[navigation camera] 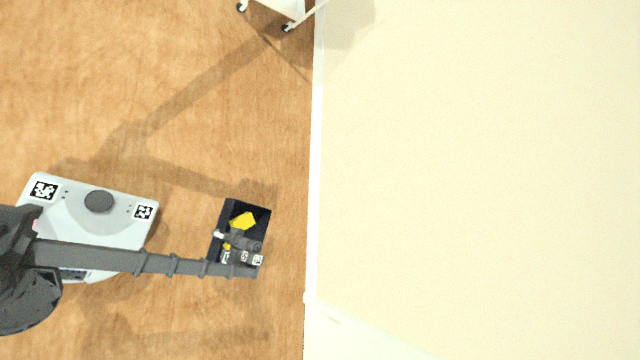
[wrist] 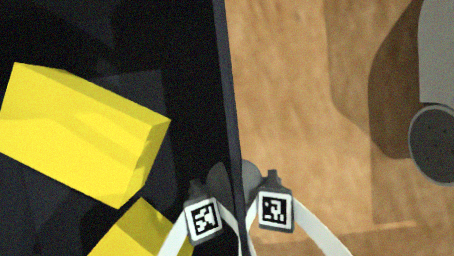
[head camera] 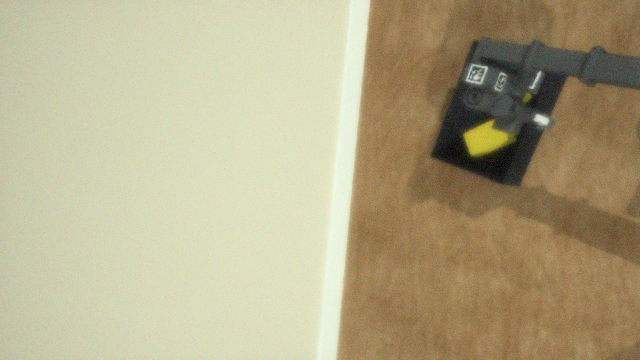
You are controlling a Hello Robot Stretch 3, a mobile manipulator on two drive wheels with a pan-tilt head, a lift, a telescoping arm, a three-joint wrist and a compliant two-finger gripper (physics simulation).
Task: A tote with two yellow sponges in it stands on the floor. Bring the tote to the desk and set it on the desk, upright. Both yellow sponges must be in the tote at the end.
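Frame: origin at the robot's base, x ahead, y left, z up, level; centimetres.
Seen in the pictures: gripper, fingertip midpoint: (navigation camera: pixel 217 232); robot's base at its link origin: (navigation camera: pixel 98 200).
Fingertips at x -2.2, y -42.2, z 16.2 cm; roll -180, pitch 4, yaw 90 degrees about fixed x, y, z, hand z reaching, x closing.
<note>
Offsets run from my fingertips to a thing's top centre.
A dark tote {dx +1.0, dy -9.2, dz +8.4 cm} (head camera: pixel 524 159) (navigation camera: pixel 223 212) (wrist: pixel 226 75) hangs from my gripper, upright as far as I can see. Its shadow lies apart from it on the floor. My gripper (head camera: pixel 531 119) (navigation camera: pixel 225 235) (wrist: pixel 232 180) is shut on the tote's wall nearest my base, one fingertip inside and one outside. One yellow sponge {dx +6.9, dy -9.7, dz +3.0 cm} (head camera: pixel 485 140) (navigation camera: pixel 243 221) (wrist: pixel 132 232) lies in the tote. The other yellow sponge {dx -5.0, dy -10.4, dz +3.1 cm} (head camera: pixel 528 98) (navigation camera: pixel 226 246) (wrist: pixel 75 130) also lies in it, mostly hidden under the wrist in the head and navigation camera views. I cannot make out the desk.
My base (navigation camera: pixel 75 212) (wrist: pixel 437 55) stands on the wooden floor beside the tote. A large pale surface (head camera: pixel 175 175) (navigation camera: pixel 475 175) with a white strip along its edge, apparently a wall, lies beyond the tote. Part of a white wheeled cart (navigation camera: pixel 285 4) shows at the top.
</note>
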